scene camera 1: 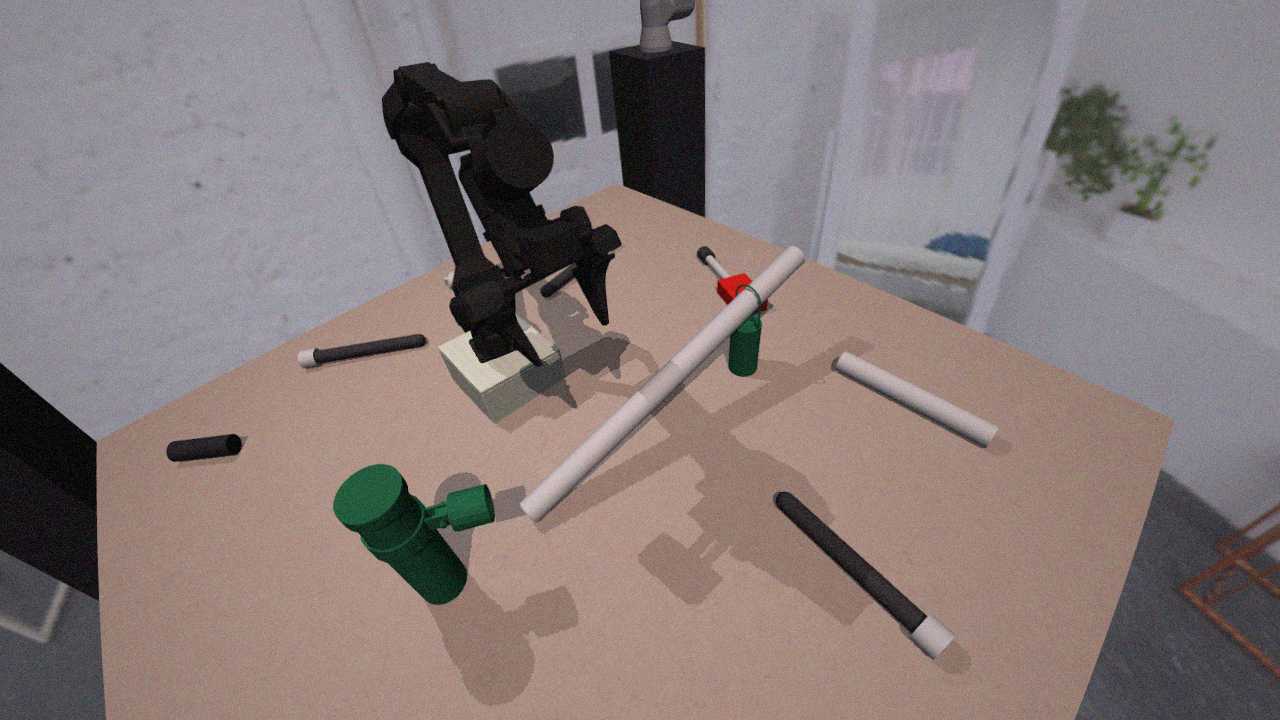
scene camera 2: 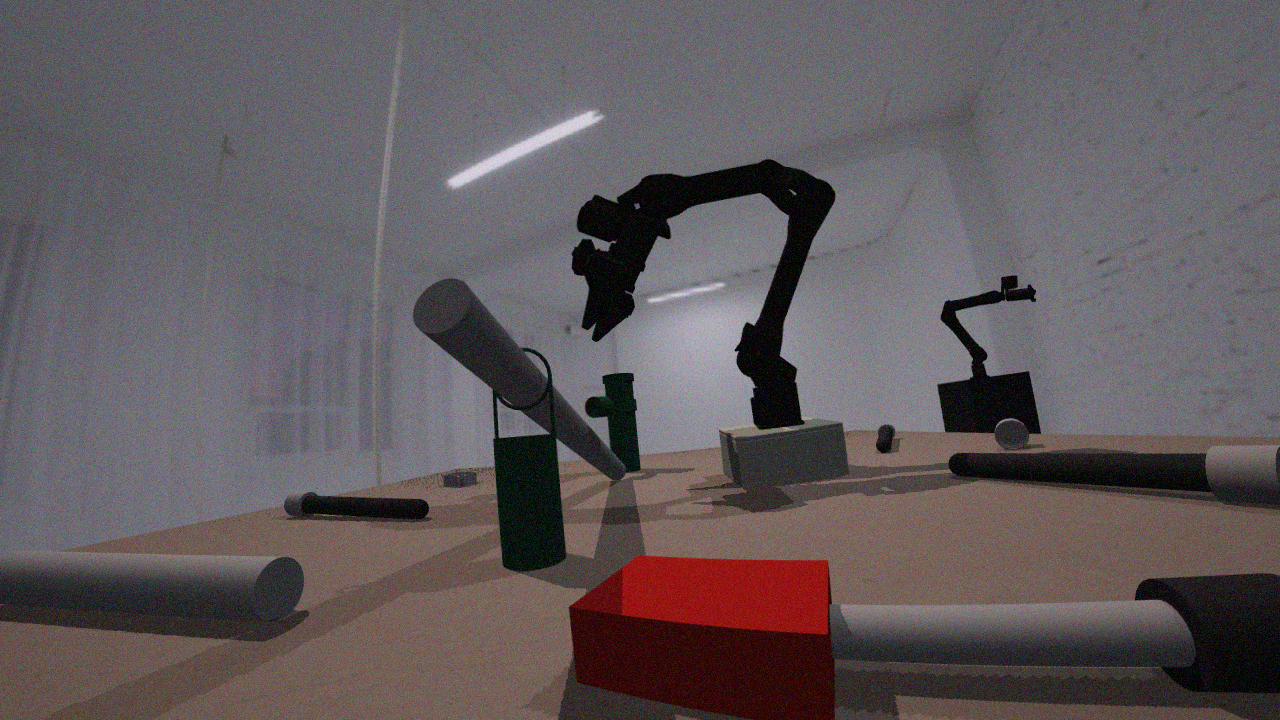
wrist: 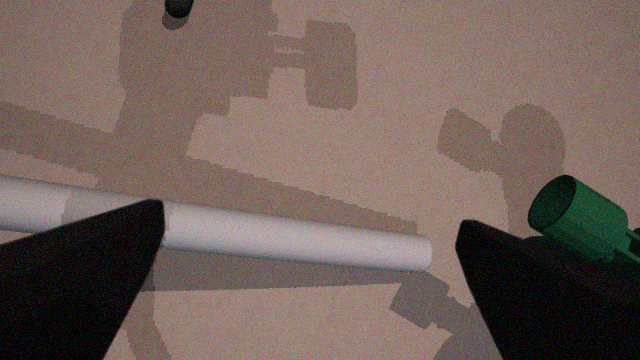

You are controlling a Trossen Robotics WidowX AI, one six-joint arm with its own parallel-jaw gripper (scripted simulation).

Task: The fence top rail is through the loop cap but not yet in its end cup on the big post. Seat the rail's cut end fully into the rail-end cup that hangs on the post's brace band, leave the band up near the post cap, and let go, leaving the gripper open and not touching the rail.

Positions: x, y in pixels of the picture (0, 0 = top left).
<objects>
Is my gripper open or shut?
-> Open.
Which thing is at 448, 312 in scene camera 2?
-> A top rail.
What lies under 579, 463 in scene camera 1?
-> A top rail.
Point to a top rail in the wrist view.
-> At 40, 206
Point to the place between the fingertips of my gripper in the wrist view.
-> At 315, 225
</objects>
